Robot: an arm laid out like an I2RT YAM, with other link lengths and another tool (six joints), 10 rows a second.
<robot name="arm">
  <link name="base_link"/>
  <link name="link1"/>
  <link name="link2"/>
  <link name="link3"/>
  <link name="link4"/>
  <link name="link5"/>
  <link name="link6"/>
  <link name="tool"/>
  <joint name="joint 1" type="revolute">
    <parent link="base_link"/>
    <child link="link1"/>
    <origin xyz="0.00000 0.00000 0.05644"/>
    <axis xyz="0 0 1"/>
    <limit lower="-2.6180" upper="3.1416"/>
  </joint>
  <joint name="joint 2" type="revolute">
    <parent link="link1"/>
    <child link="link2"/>
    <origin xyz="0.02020 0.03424 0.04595" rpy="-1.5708 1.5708 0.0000"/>
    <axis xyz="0 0 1"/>
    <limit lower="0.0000" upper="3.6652"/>
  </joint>
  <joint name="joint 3" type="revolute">
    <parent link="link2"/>
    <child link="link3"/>
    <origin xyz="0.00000 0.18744 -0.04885" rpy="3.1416 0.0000 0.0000"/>
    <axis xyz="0 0 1"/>
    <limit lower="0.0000" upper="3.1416"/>
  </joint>
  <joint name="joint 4" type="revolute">
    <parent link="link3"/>
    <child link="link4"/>
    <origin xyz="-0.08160 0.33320 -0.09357"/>
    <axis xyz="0 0 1"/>
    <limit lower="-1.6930" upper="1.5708"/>
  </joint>
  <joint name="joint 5" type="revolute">
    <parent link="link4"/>
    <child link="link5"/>
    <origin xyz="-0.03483 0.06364 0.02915" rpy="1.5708 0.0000 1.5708"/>
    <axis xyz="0 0 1"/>
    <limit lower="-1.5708" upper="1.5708"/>
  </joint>
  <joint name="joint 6" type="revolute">
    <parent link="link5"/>
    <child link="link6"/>
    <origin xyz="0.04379 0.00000 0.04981" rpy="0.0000 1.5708 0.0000"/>
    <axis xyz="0 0 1"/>
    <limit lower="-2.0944" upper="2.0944"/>
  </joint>
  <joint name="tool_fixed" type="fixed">
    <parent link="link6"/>
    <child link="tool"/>
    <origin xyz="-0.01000 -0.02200 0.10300" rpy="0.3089 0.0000 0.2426"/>
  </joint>
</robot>
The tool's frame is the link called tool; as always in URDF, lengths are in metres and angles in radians.
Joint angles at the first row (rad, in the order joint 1, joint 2, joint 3, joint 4, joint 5, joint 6):
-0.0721 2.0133 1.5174 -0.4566 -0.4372 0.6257
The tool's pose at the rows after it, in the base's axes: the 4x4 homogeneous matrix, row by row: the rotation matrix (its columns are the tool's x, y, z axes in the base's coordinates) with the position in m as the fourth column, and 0 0 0 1 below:
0.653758, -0.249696, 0.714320, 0.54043; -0.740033, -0.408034, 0.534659, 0.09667; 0.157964, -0.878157, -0.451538, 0.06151; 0, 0, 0, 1
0.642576, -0.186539, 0.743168, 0.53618; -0.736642, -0.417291, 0.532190, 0.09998; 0.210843, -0.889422, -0.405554, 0.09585; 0, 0, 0, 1
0.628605, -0.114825, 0.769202, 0.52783; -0.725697, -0.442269, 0.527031, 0.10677; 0.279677, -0.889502, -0.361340, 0.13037; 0, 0, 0, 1
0.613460, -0.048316, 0.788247, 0.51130; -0.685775, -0.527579, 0.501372, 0.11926; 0.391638, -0.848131, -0.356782, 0.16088; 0, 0, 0, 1
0.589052, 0.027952, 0.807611, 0.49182; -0.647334, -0.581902, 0.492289, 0.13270; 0.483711, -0.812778, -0.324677, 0.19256; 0, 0, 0, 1
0.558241, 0.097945, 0.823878, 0.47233; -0.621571, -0.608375, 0.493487, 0.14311; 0.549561, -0.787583, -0.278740, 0.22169; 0, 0, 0, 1
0.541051, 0.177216, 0.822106, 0.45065; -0.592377, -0.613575, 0.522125, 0.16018; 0.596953, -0.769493, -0.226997, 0.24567; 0, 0, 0, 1
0.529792, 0.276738, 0.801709, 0.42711; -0.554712, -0.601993, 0.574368, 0.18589; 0.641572, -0.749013, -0.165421, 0.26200; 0, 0, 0, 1
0.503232, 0.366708, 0.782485, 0.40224; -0.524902, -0.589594, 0.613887, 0.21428; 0.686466, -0.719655, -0.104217, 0.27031; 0, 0, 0, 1
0.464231, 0.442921, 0.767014, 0.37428; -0.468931, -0.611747, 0.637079, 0.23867; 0.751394, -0.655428, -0.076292, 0.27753; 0, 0, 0, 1
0.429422, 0.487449, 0.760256, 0.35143; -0.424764, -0.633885, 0.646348, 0.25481; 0.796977, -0.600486, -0.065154, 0.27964; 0, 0, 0, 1
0.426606, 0.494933, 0.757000, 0.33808; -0.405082, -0.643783, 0.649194, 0.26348; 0.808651, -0.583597, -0.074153, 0.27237; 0, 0, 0, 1
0.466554, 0.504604, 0.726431, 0.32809; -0.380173, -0.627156, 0.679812, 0.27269; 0.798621, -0.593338, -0.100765, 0.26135; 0, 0, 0, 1
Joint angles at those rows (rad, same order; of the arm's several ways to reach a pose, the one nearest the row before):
-0.0691 1.9237 1.4878 -0.4439 -0.4402 0.6302
-0.0618 1.8245 1.4506 -0.4350 -0.4330 0.6305
-0.0442 1.7146 1.4064 -0.4261 -0.4095 0.6208
0.0004 1.5912 1.3603 -0.4510 -0.3225 0.5660
0.0442 1.4610 1.3051 -0.4577 -0.2603 0.5275
0.0784 1.3406 1.2535 -0.4571 -0.2223 0.5053
0.1232 1.2322 1.2020 -0.4478 -0.2072 0.4898
0.1882 1.1311 1.1335 -0.4065 -0.2004 0.4745
0.2757 1.0318 1.0460 -0.3421 -0.1577 0.4651
0.3754 0.9421 0.9828 -0.3169 -0.0744 0.4112
0.4586 0.8740 0.9326 -0.3058 0.0069 0.3651
0.5076 0.8360 0.8906 -0.3056 0.0543 0.3545
0.5313 0.8264 0.8684 -0.3221 0.0344 0.3572

